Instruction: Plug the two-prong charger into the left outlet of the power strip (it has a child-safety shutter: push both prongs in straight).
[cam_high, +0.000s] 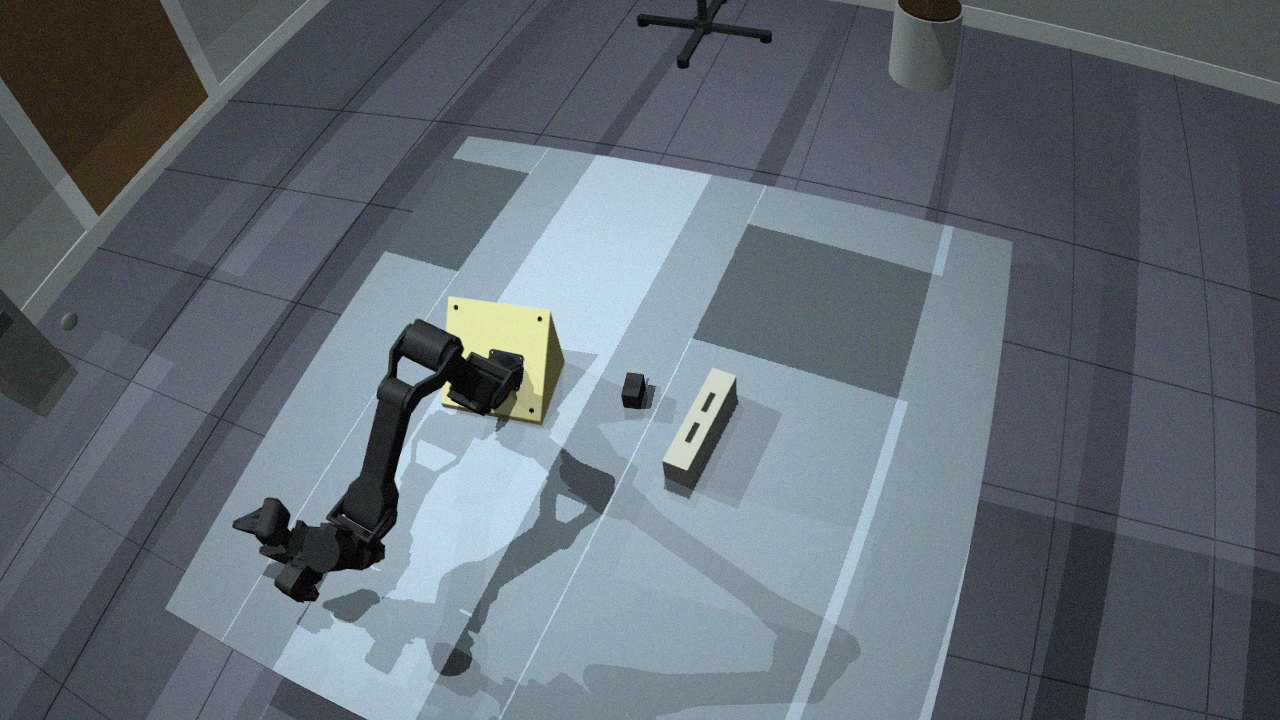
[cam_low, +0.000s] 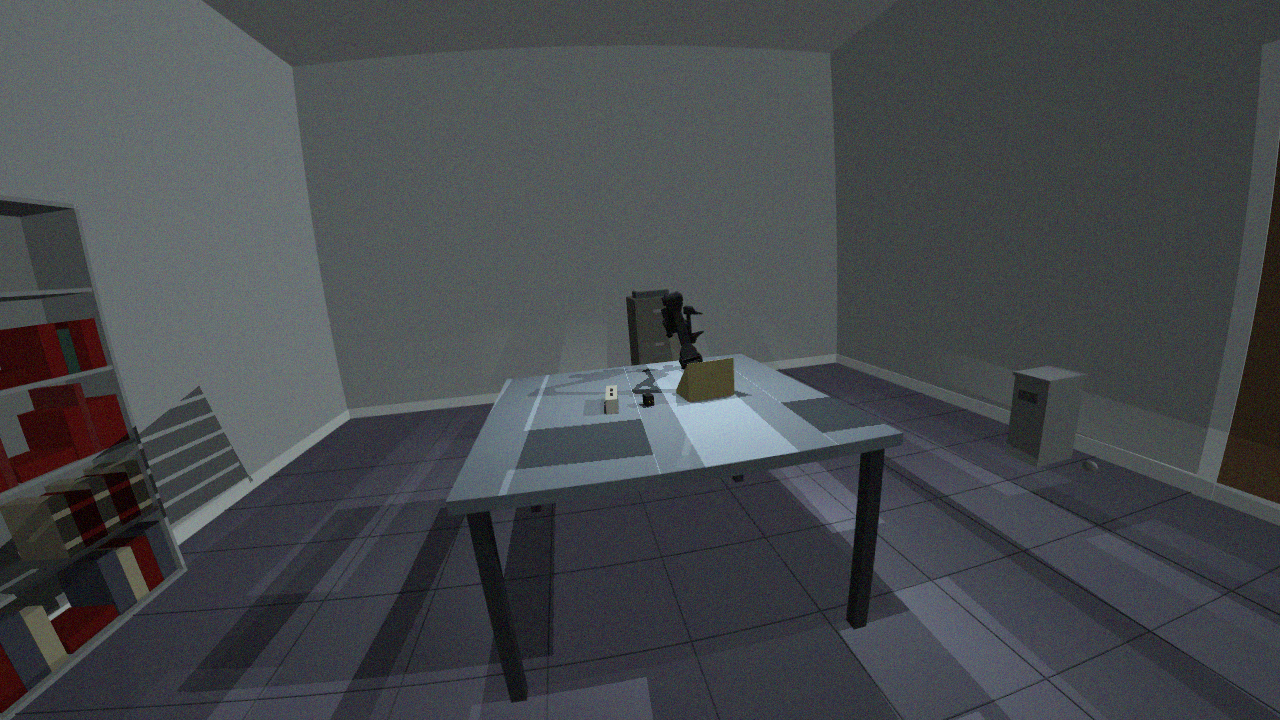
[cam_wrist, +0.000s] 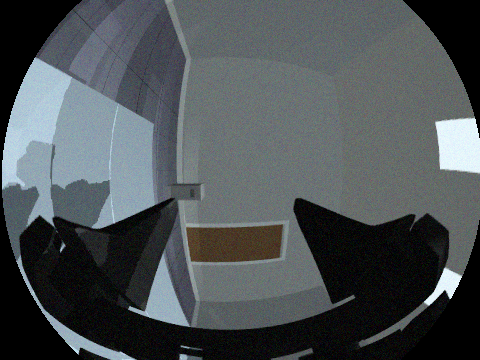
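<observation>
The black two-prong charger lies 44 cm ahead of my gripper tip, 53 cm to the left of it and 20 cm below it.
</observation>
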